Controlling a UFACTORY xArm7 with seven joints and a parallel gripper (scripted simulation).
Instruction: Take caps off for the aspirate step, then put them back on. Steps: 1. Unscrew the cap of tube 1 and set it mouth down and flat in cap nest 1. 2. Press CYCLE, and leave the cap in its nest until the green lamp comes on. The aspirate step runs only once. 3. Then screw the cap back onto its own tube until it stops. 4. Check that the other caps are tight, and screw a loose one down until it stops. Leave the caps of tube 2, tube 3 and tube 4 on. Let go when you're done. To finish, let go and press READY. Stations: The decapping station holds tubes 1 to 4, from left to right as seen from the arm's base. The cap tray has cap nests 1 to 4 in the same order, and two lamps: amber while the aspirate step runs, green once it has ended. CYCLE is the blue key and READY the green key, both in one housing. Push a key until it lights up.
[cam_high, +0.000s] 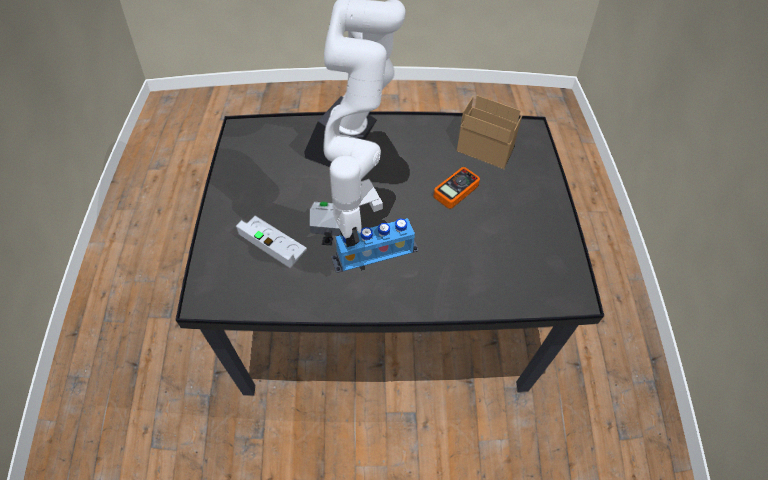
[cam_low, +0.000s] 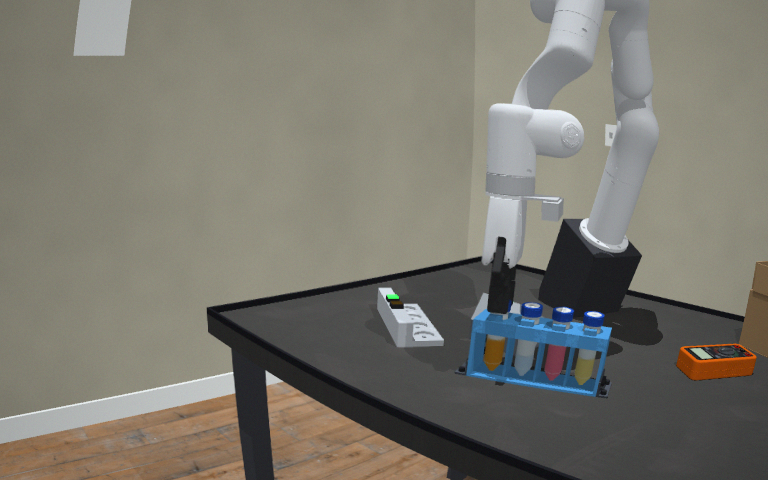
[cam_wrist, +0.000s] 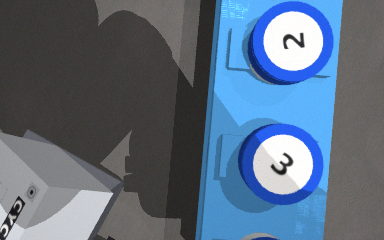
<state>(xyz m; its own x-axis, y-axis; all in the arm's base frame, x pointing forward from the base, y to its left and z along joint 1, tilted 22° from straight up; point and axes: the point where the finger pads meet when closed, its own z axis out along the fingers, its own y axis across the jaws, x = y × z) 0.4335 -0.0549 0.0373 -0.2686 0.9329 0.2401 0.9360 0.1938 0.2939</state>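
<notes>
The grey key housing is 15 cm behind my hand, 7 cm below it and 4 cm to the right of it. Also, from my hand: cap 1: 15 cm to the left, 3 cm behind, 1 cm below.
</notes>
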